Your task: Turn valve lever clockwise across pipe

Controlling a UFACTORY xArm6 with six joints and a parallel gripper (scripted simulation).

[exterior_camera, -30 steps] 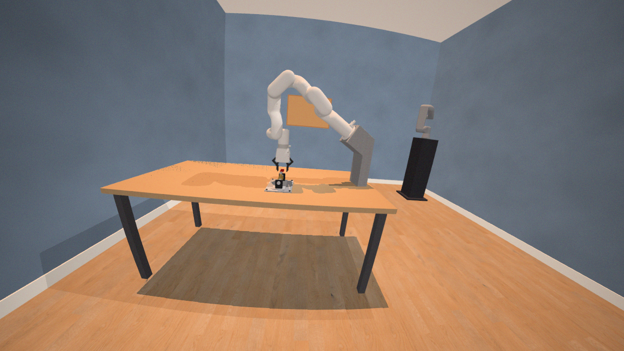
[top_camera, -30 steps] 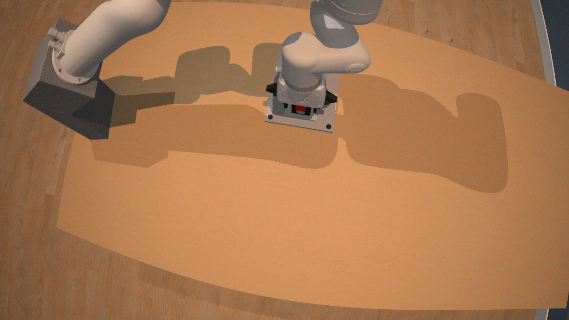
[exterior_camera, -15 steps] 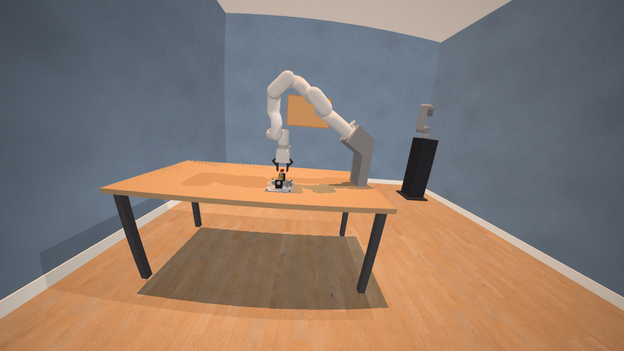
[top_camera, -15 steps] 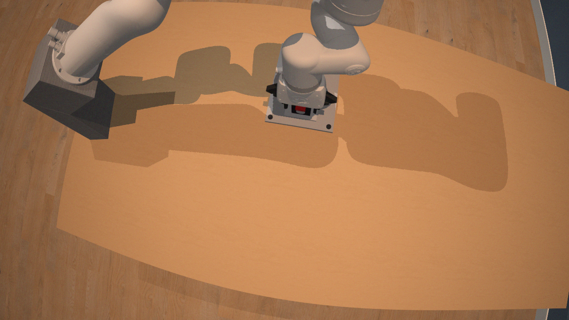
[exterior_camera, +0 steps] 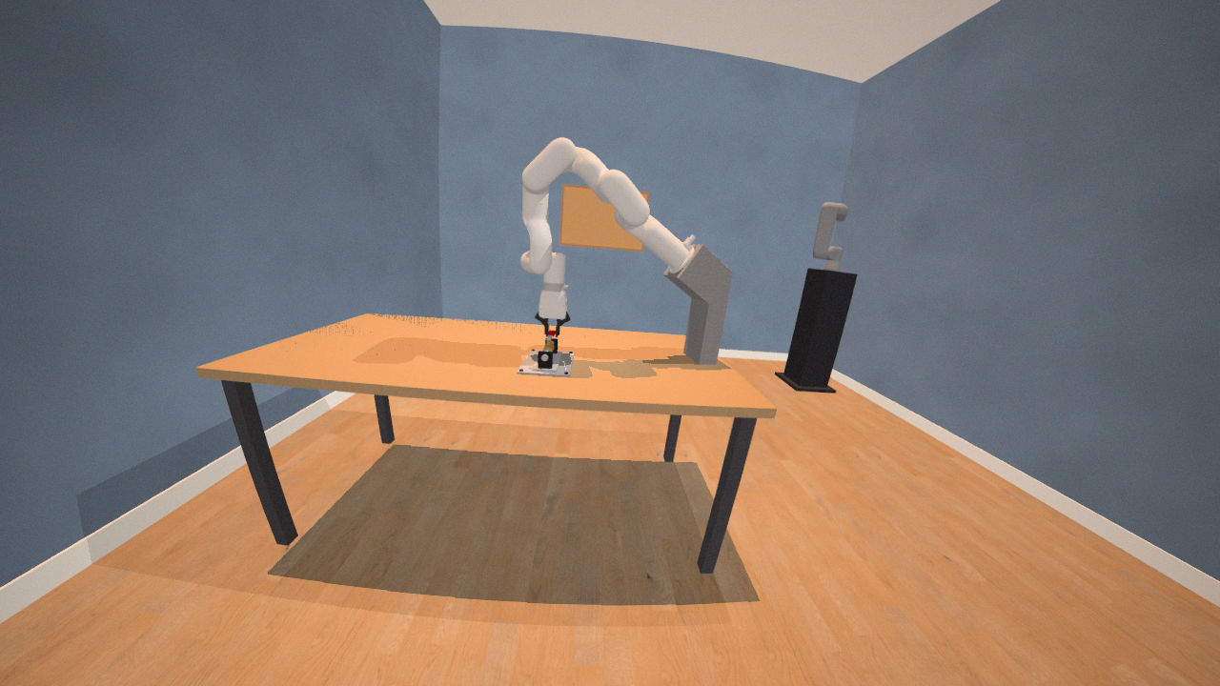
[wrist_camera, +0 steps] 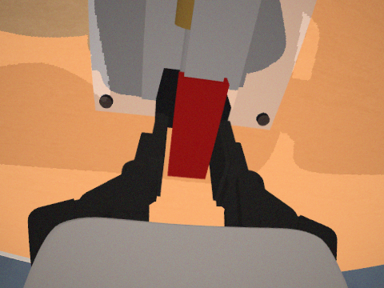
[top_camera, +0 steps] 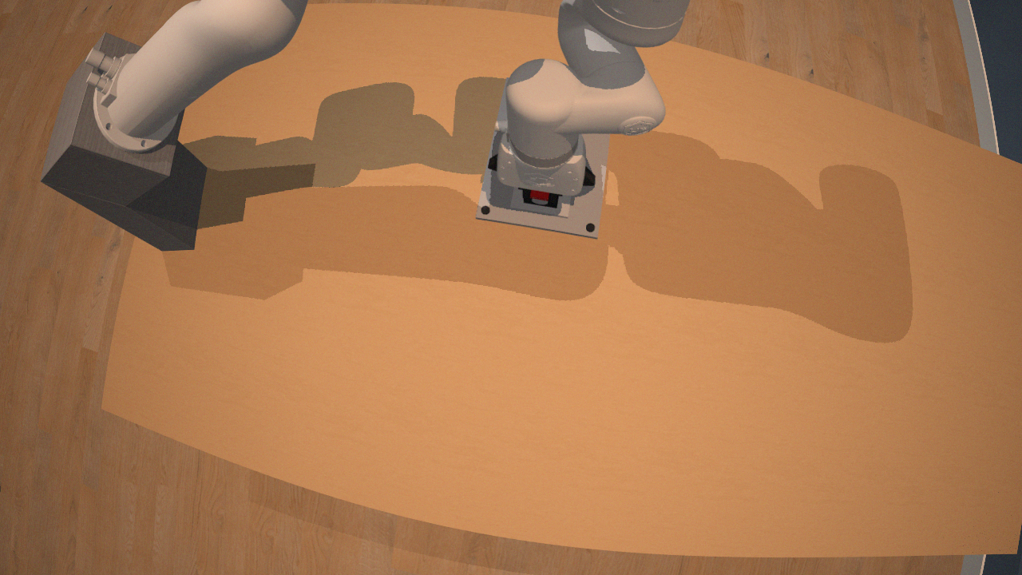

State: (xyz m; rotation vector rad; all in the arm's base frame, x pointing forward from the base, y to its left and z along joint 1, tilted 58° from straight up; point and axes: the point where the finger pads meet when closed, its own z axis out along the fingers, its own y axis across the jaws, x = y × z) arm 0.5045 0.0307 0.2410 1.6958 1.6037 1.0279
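My gripper is now 50 mm to the right of the lever.
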